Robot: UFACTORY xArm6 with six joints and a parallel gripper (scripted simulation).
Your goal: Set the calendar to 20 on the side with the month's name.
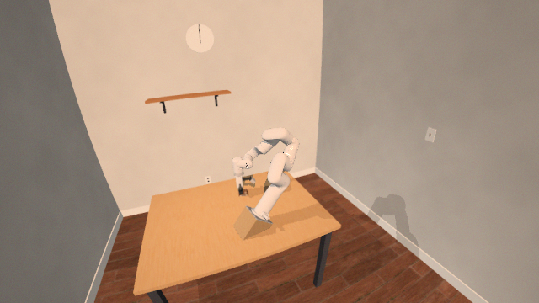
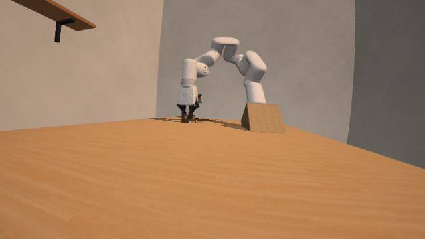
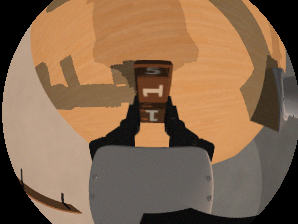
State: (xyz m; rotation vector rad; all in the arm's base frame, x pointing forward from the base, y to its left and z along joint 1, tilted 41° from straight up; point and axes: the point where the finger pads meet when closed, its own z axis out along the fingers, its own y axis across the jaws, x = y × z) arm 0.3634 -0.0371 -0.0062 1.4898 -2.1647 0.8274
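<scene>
The brown tray is 10 mm behind my hand, 20 mm to the right of it and 30 mm below it.
</scene>
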